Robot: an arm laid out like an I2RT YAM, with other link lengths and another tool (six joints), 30 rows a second.
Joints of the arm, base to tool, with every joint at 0 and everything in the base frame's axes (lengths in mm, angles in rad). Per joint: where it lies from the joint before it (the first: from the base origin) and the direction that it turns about. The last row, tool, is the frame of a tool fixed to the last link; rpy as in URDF.
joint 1: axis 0 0 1 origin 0 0 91.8
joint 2: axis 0 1 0 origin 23.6 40 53.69
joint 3: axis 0 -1 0 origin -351.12 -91.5 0
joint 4: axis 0 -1 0 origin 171.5 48.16 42
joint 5: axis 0 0 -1 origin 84.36 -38.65 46.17
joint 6: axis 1 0 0 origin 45.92 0 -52.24
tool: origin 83 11 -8 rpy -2.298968 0.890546 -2.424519
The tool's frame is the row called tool.
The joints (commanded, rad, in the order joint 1, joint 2, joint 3, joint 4, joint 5, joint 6), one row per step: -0.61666 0.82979 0.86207 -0.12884 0.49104 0.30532; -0.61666 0.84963 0.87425 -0.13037 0.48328 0.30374; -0.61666 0.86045 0.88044 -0.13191 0.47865 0.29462; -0.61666 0.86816 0.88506 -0.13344 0.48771 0.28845; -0.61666 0.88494 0.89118 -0.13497 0.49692 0.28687; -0.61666 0.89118 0.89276 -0.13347 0.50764 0.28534; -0.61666 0.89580 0.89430 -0.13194 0.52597 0.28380; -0.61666 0.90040 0.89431 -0.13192 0.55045 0.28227; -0.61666 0.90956 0.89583 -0.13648 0.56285 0.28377; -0.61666 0.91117 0.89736 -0.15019 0.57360 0.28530; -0.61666 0.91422 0.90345 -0.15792 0.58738 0.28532; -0.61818 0.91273 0.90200 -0.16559 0.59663 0.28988; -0.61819 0.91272 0.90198 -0.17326 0.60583 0.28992; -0.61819 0.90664 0.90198 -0.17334 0.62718 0.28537; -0.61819 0.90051 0.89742 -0.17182 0.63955 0.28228
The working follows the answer.
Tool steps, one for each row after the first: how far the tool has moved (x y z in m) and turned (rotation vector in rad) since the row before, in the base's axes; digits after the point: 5 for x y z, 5 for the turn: 0.00513 -0.00250 0.00143 0.00525 0.00845 0.00786; 0.00280 -0.00135 0.00032 -0.00014 0.01283 0.00548; 0.00065 -0.00182 0.00027 -0.00094 0.00984 -0.00838; 0.00271 -0.00328 -0.00047 0.00543 0.01200 -0.00897; 0.00027 -0.00176 0.00000 0.00003 0.00475 -0.01045; -0.00095 -0.00199 0.00029 -0.00172 0.00405 -0.01799; -0.00171 -0.00231 -0.00052 -0.00067 0.00704 -0.02408; 0.00052 -0.00213 -0.00161 0.00617 0.00961 -0.01245; -0.00132 -0.00058 -0.00225 0.00717 0.01081 -0.01082; -0.00115 -0.00112 0.00040 0.00086 0.00513 -0.01359; -0.00194 -0.00022 -0.00164 0.00469 0.00291 -0.01128; -0.00136 -0.00032 -0.00138 0.00312 0.00718 -0.00907; -0.00387 -0.00022 0.00108 -0.00806 0.00160 -0.02033; -0.00279 0.00028 -0.00037 -0.00450 0.00165 -0.01174
Tool pose at each row, in the base's axes (x y z in m, rotation vector in rad; rounded; the steps above come from the unrounded poses): 0.07670 -0.16642 0.42203 1.05351 2.00801 -0.85468; 0.08183 -0.16892 0.42346 1.04591 2.02117 -0.85152; 0.08463 -0.17027 0.42378 1.03686 2.03372 -0.85756; 0.08528 -0.17209 0.42405 1.04327 2.03831 -0.86948; 0.08799 -0.17537 0.42358 1.05328 2.04848 -0.87724; 0.08826 -0.17713 0.42358 1.06379 2.04865 -0.88580; 0.08730 -0.17913 0.42387 1.08190 2.04426 -0.89930; 0.08559 -0.18144 0.42334 1.10664 2.04052 -0.91699; 0.08611 -0.18357 0.42173 1.12146 2.04766 -0.92445; 0.08479 -0.18415 0.41949 1.13472 2.05702 -0.93109; 0.08364 -0.18527 0.41989 1.14923 2.05638 -0.94068; 0.08170 -0.18549 0.41825 1.16371 2.05747 -0.94393; 0.08035 -0.18581 0.41687 1.17383 2.06167 -0.95084; 0.07648 -0.18603 0.41794 1.19234 2.04895 -0.96907; 0.07369 -0.18575 0.41758 1.20289 2.04218 -0.98000

